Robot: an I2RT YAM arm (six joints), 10 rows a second.
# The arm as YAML. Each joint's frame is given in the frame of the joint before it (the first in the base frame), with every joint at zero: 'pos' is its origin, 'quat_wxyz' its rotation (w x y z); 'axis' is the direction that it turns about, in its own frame. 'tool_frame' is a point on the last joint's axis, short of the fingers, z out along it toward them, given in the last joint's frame.
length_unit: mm
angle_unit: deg
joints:
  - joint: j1
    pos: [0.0, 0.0, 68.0]
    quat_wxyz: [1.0, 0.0, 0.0, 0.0]
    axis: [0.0, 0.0, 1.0]
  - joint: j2
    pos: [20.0, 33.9, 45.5]
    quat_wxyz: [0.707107, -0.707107, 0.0, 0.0]
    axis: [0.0, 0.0, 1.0]
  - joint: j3
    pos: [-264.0, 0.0, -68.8]
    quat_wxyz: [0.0, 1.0, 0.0, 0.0]
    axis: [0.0, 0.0, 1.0]
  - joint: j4
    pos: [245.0, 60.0, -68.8]
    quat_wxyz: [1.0, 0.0, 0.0, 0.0]
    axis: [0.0, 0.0, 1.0]
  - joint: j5
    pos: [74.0, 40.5, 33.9]
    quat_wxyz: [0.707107, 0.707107, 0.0, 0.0]
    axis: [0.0, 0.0, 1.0]
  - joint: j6
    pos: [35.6, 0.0, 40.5]
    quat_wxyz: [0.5, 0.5, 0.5, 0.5]
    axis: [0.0, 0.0, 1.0]
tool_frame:
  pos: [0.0, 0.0, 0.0]
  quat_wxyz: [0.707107, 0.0, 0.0, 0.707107]
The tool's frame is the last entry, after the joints.
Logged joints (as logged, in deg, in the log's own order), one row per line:
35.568 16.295 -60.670 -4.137 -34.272 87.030
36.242 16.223 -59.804 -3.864 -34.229 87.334
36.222 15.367 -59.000 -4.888 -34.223 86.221
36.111 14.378 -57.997 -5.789 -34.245 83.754
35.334 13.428 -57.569 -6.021 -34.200 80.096
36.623 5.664 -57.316 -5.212 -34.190 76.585
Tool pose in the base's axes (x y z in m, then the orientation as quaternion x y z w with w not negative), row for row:
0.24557 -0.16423 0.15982 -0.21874 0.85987 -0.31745 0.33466
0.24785 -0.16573 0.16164 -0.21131 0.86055 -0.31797 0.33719
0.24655 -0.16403 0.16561 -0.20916 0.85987 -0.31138 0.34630
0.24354 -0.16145 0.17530 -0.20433 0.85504 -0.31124 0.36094
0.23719 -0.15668 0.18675 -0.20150 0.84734 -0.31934 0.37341
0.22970 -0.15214 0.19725 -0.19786 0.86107 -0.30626 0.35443
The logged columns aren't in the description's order. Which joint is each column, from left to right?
Columns, left to right: j3, j4, j6, j5, j1, j2.
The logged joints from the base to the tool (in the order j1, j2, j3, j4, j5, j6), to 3 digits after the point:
-34.272 87.030 35.568 16.295 -4.137 -60.670
-34.229 87.334 36.242 16.223 -3.864 -59.804
-34.223 86.221 36.222 15.367 -4.888 -59.000
-34.245 83.754 36.111 14.378 -5.789 -57.997
-34.200 80.096 35.334 13.428 -6.021 -57.569
-34.190 76.585 36.623 5.664 -5.212 -57.316

